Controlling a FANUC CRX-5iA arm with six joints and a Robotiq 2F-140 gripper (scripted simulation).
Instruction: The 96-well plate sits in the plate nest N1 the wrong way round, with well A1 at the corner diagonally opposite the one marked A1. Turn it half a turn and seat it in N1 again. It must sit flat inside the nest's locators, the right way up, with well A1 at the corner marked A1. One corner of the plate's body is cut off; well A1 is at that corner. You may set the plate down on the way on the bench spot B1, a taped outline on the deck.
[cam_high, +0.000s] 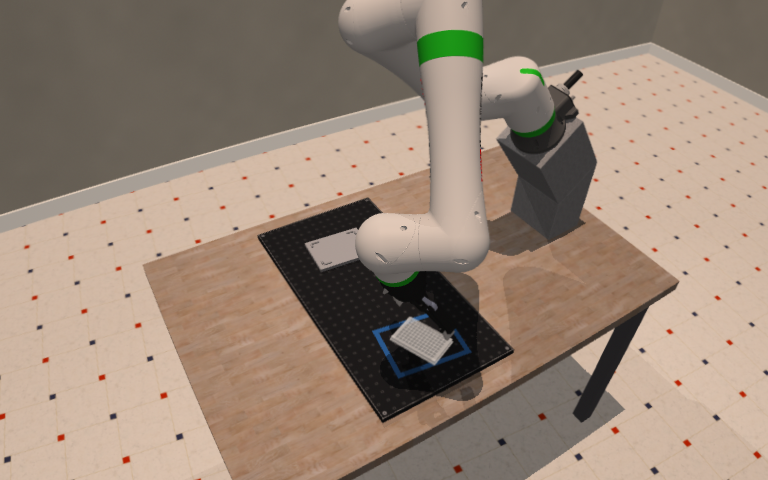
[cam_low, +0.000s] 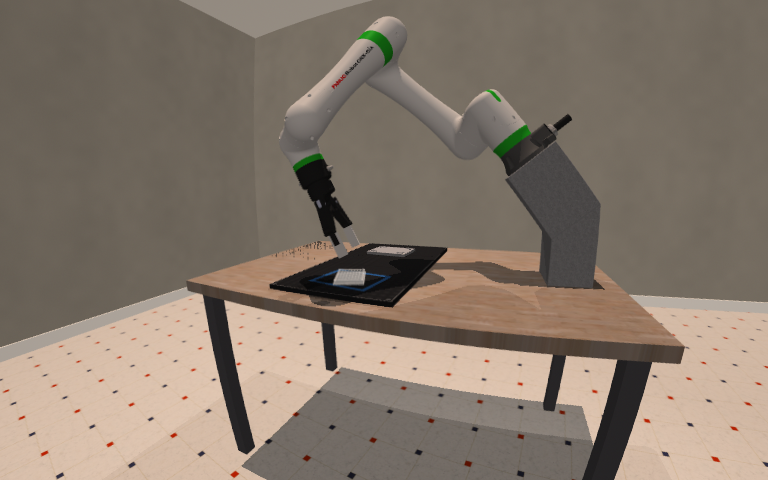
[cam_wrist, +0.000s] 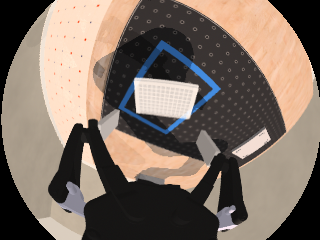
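The white 96-well plate lies 9 cm below my hand. Round my hand: grey plate nest N1 (2 cm ahead, 39 cm to the right, 9 cm below).
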